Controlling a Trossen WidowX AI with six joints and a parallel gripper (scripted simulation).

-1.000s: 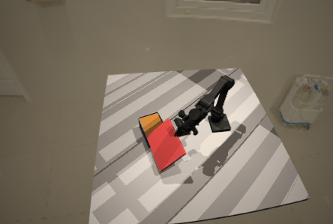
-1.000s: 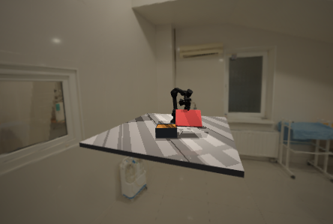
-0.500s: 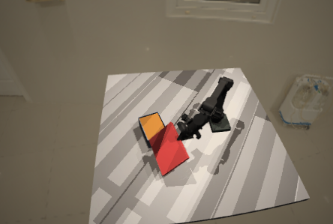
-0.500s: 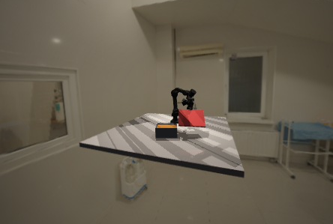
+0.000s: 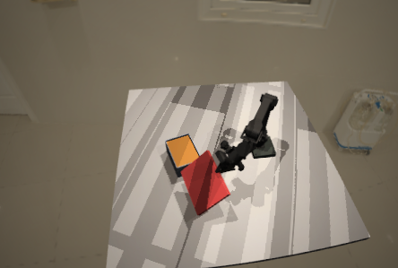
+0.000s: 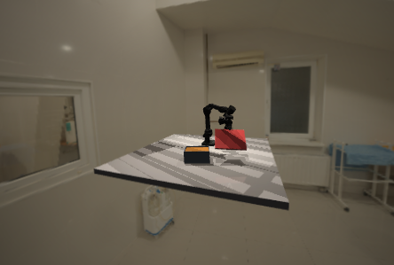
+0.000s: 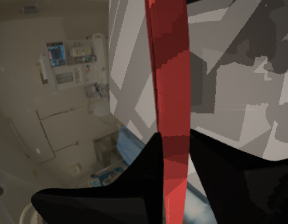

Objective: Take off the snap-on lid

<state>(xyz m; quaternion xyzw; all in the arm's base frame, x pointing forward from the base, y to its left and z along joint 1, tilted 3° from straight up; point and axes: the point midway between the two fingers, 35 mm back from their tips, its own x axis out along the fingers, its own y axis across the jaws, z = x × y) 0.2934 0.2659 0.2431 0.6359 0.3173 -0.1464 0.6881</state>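
Right now my gripper tip is 6 cm short of the lid, 1 cm to the right of it and 5 cm above it. The rest, counted from my gripper tip: storage box (13 cm ahead, 25 cm to the right, 18 cm below).
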